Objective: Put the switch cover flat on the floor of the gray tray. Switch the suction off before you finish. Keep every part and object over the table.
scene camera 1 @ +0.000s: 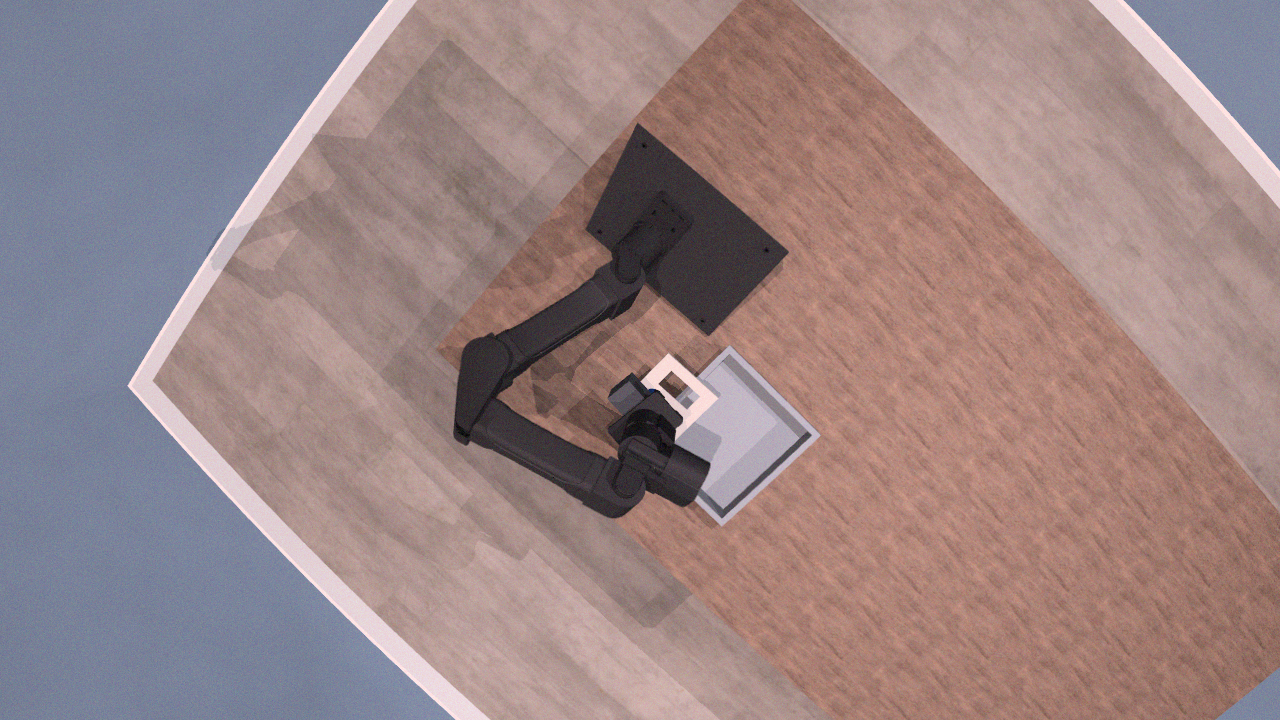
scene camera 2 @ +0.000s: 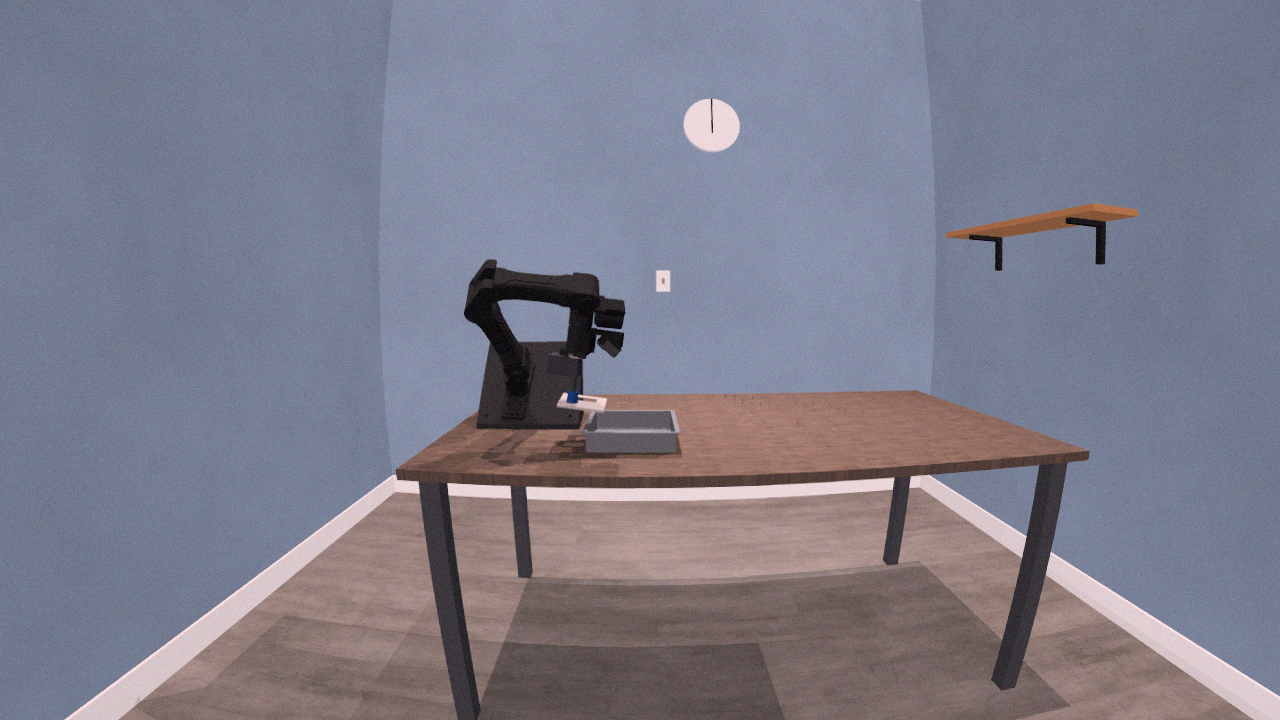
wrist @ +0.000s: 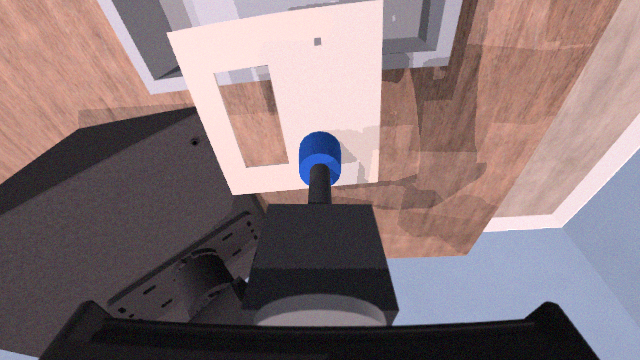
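The white switch cover [scene camera 1: 700, 400] [scene camera 2: 594, 404] [wrist: 330, 85], a flat plate with a rectangular opening and a small hole, hangs from my blue suction cup [scene camera 2: 572, 396] [wrist: 320, 157]. The cup sits near one end of the cover. The cover is in the air, slightly tilted in the scene camera 2 view, above the near left rim of the gray tray [scene camera 1: 771, 480] [scene camera 2: 631, 440] [wrist: 131, 55]. Part of it overlaps the tray from above and part is outside it. In the scene camera 1 view the arm hides the cup and part of the cover.
The tray stands on the wooden table [scene camera 1: 939, 465] [scene camera 2: 850, 438]. The black base plate [scene camera 1: 716, 259] [scene camera 2: 546, 385] [wrist: 100, 200] of the arm is close behind the tray. The table's edge runs near the tray on the arm's elbow side.
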